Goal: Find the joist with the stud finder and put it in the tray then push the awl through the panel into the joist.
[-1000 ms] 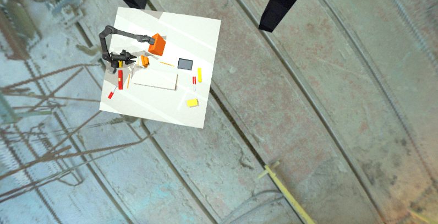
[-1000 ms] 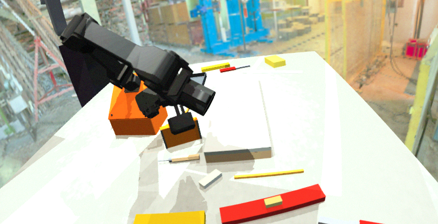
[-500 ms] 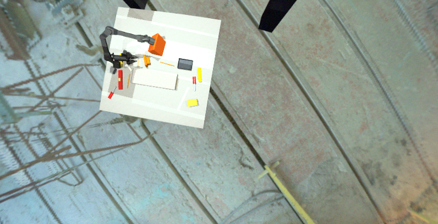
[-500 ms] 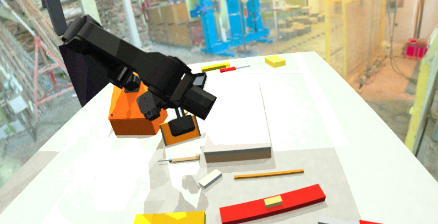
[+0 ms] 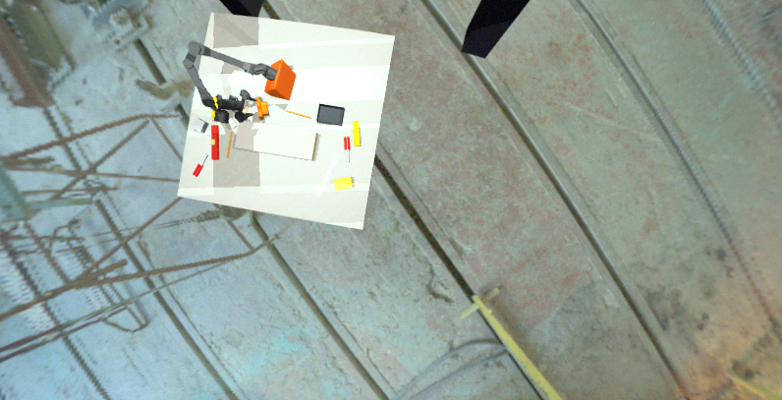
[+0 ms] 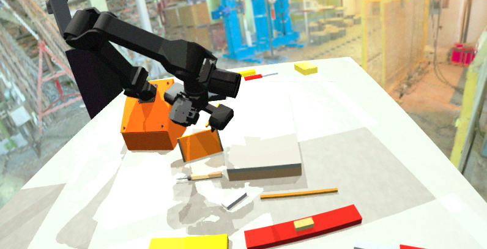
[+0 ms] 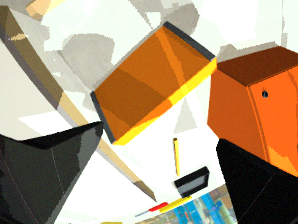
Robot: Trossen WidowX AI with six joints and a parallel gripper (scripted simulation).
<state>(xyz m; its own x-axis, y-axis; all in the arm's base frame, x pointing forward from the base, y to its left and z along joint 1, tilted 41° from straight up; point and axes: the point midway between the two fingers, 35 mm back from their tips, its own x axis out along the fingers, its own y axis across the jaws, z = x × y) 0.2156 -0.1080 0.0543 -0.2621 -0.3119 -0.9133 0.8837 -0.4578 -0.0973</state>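
Now: the stud finder 70 mm below my gripper tip, 20 mm to the left of it and 10 mm behind it. Round my gripper tip: white block: 190 mm to the right, 120 mm ahead, 90 mm below; then awl: 120 mm to the right, 90 mm below; then red level: 280 mm to the right, 280 mm ahead, 80 mm below.
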